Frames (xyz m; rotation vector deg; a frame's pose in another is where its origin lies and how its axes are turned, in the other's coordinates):
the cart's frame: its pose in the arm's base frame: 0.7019 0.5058 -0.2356 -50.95 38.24 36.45
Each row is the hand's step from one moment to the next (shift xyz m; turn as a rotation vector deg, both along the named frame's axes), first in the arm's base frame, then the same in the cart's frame.
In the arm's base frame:
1: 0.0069 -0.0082 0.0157 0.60 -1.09 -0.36
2: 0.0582 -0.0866 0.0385 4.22 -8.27 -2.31
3: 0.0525 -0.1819 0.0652 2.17 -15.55 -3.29
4: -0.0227 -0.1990 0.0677 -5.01 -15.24 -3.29
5: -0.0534 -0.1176 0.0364 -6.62 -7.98 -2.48
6: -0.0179 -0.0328 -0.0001 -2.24 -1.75 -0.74
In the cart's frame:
1: -0.0091 -0.0165 0.0020 0.41 -0.79 -0.94
2: -0.0109 -0.1028 -0.0411 2.58 -5.96 -7.03
3: -0.0551 -0.1571 -0.1112 0.44 -7.47 -14.19
4: -0.1081 -0.1113 -0.1436 -4.02 -2.05 -15.74
5: -0.0864 -0.0347 -0.0967 -4.06 2.22 -9.60
6: -0.0183 -0.0025 -0.0325 -1.24 1.16 -2.40

